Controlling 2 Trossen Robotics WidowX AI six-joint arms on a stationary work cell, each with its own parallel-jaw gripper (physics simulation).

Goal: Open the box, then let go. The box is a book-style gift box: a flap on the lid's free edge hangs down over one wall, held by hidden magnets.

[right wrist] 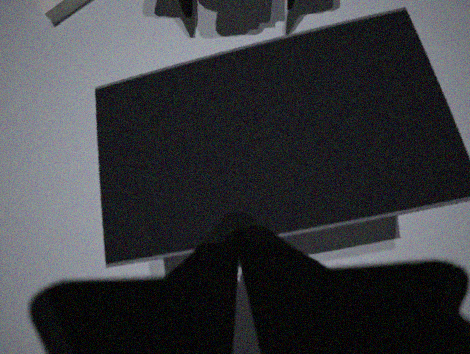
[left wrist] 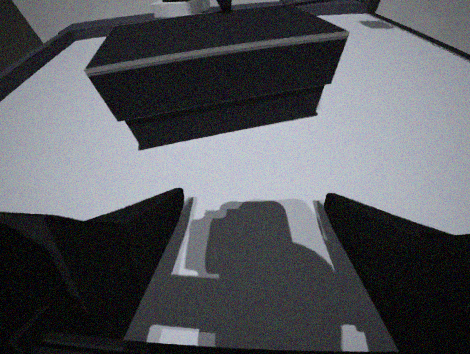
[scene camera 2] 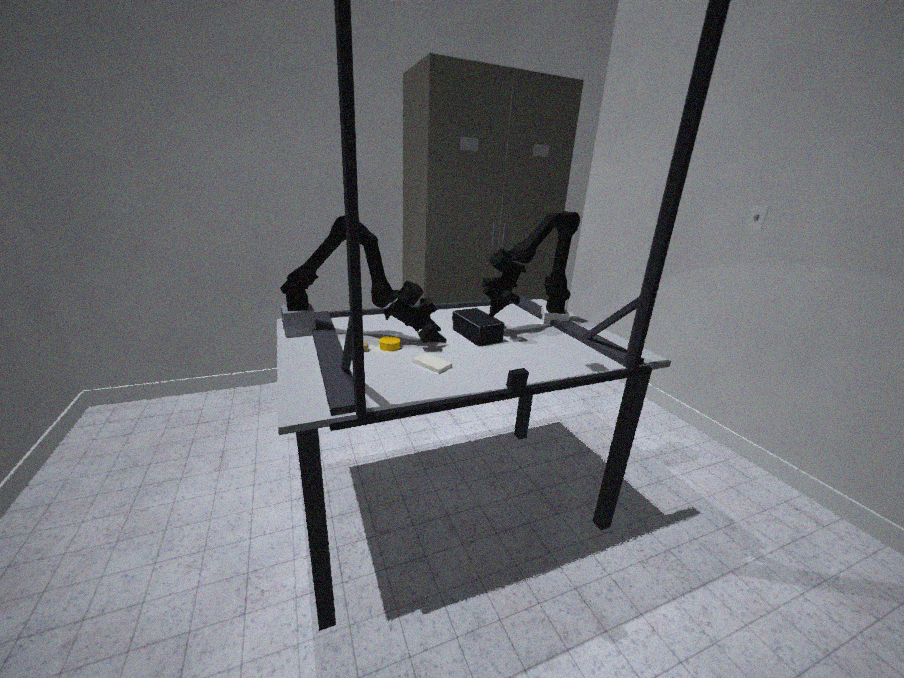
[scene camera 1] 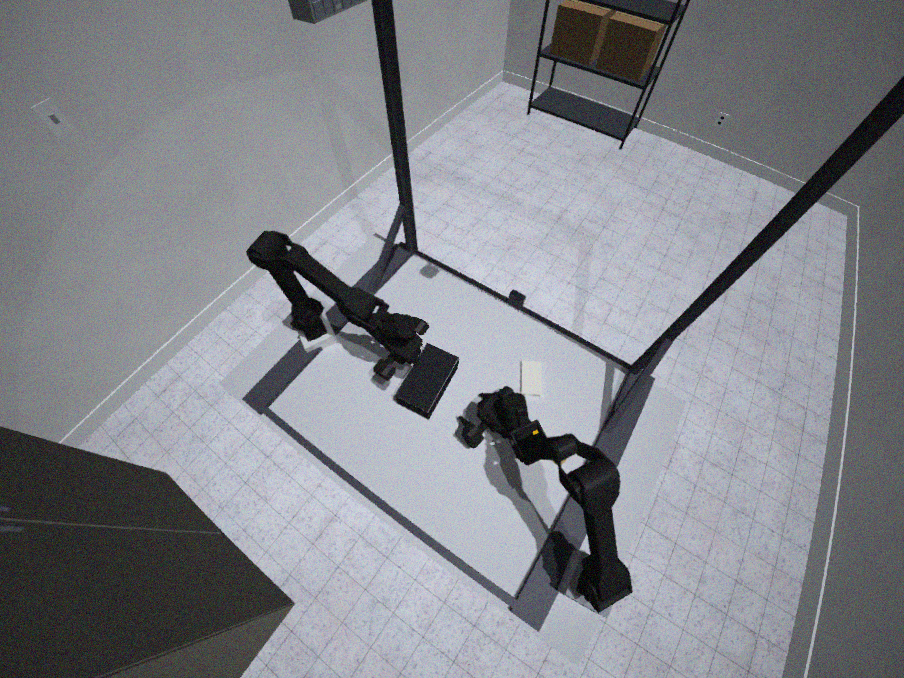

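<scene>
The black box stands mid-table with its lid lying closed and flat. In the left wrist view the flap hangs over the upper part of the wall that faces my left gripper. My left gripper is open and empty, low over the table and apart from the flap side. My right gripper is shut and empty, at the opposite long edge of the lid. Whether its tips touch the lid is unclear.
A cream block lies on the table beside the left gripper. A yellow round object is near the left arm. Black frame posts rise at the table's edge, and a small black block sits on its rail.
</scene>
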